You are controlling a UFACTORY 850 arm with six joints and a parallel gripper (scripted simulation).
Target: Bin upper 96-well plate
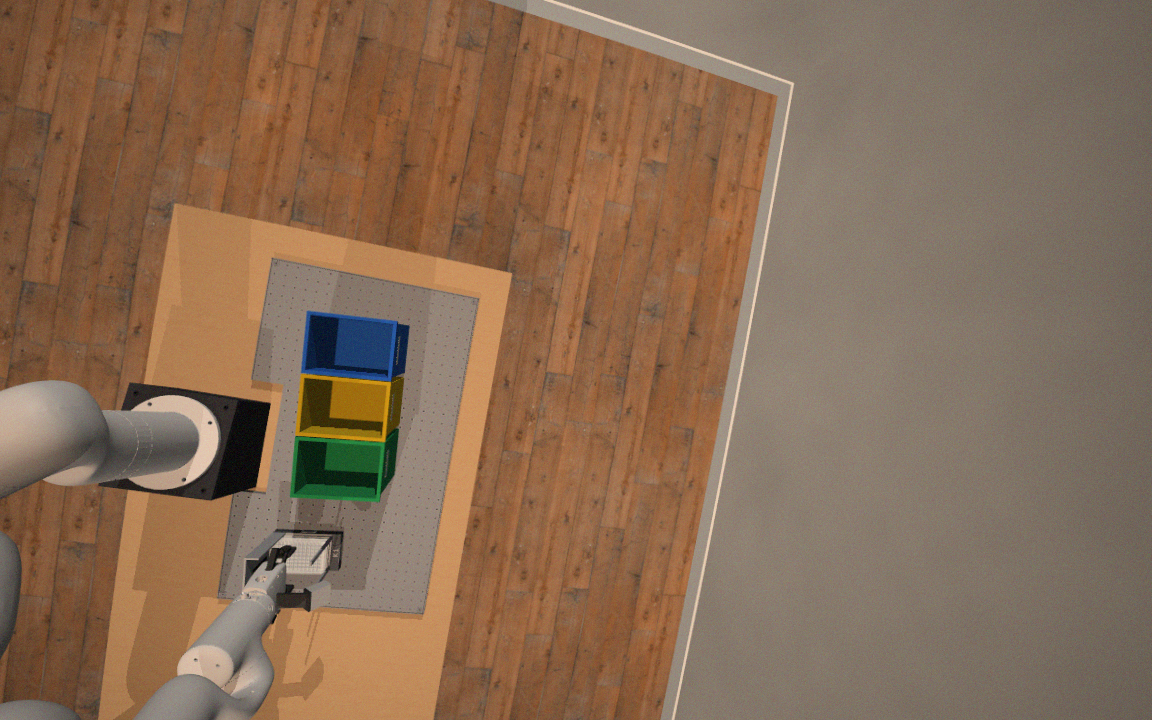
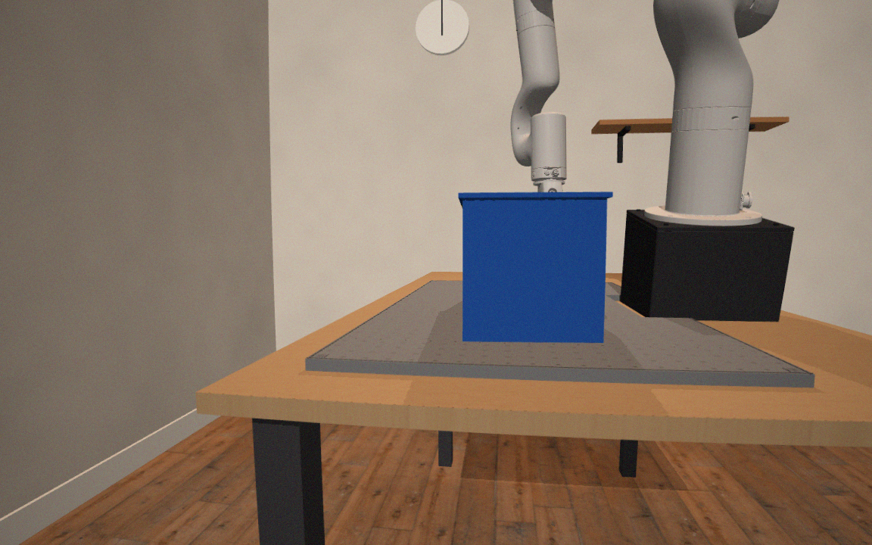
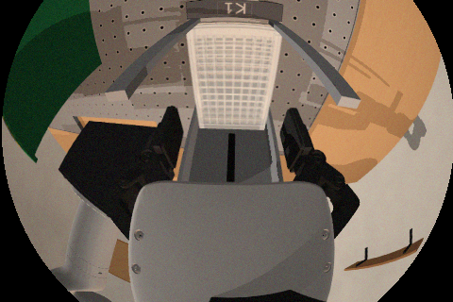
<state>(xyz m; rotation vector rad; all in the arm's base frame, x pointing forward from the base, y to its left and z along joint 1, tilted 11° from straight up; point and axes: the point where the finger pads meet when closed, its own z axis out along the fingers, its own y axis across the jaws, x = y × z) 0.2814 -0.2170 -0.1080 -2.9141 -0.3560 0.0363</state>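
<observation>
My gripper is now 6 cm above the 96-well plate. From my hand the other things lie so: yellow bin (41 cm to the left, 2 cm ahead, 1 cm below); then green bin (28 cm to the left, 5 cm ahead, 1 cm below); then blue bin (54 cm to the left, 1 cm below, 1 cm behind).
</observation>
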